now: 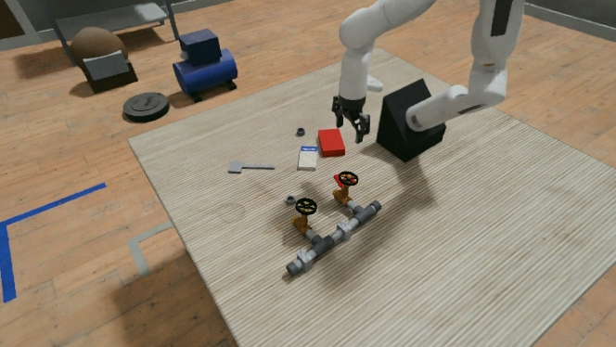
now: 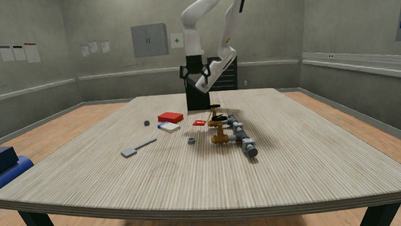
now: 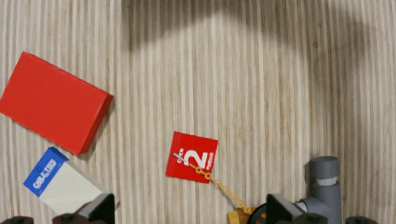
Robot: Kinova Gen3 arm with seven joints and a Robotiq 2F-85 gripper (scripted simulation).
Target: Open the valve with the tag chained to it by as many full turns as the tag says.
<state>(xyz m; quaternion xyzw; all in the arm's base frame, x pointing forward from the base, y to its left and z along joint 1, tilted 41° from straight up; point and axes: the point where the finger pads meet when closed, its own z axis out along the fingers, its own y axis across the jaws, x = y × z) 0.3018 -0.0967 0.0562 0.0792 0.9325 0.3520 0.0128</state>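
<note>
Now: hand 20 cm above the red tag and 1 cm to the left of it. Round my hand: nut 20 cm ahead, 19 cm below, 4 cm to the right; red box 19 cm below, 16 cm to the right, 9 cm behind; grey flat tool 27 cm to the right, 21 cm ahead, 19 cm below.
</note>
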